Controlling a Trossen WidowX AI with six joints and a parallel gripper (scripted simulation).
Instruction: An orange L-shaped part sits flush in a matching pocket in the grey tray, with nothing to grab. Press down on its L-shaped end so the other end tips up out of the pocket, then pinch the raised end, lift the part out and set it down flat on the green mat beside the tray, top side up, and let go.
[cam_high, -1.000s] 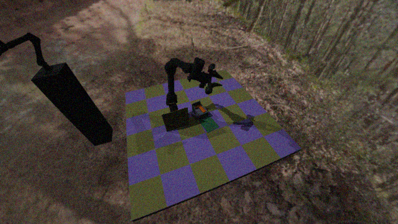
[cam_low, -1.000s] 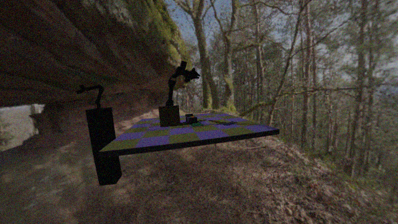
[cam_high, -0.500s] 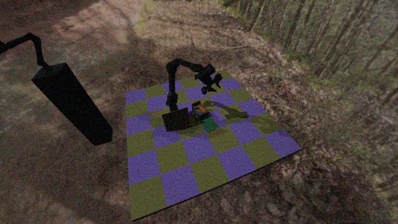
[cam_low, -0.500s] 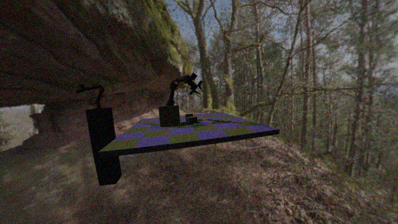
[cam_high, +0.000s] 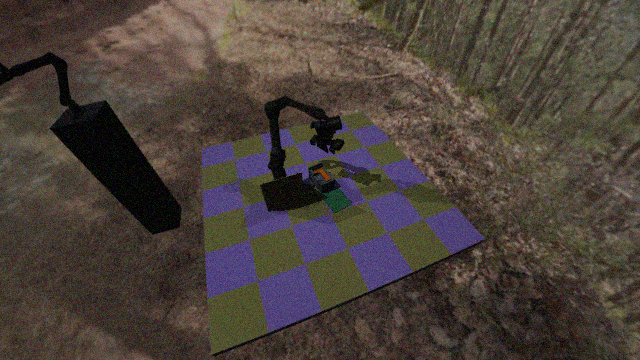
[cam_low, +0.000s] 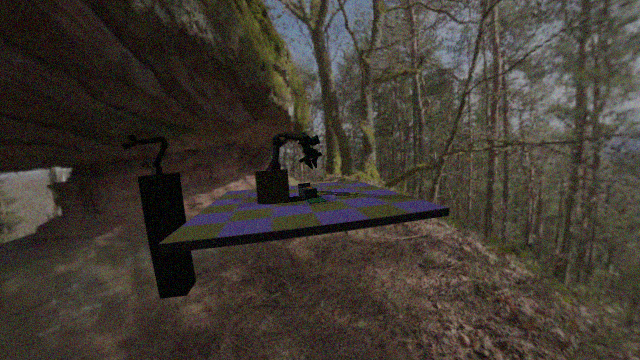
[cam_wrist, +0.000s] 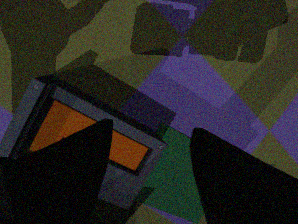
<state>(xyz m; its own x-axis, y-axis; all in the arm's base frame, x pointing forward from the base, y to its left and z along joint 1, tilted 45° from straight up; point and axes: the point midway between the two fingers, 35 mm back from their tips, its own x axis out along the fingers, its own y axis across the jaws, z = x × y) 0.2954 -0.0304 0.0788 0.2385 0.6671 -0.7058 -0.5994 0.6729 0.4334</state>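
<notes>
The orange L-shaped part is 60 mm behind my gripper tip and 150 mm below it. The rest, counted from my gripper tip: green mat (30 mm behind, 170 mm to the right, 210 mm below).
</notes>
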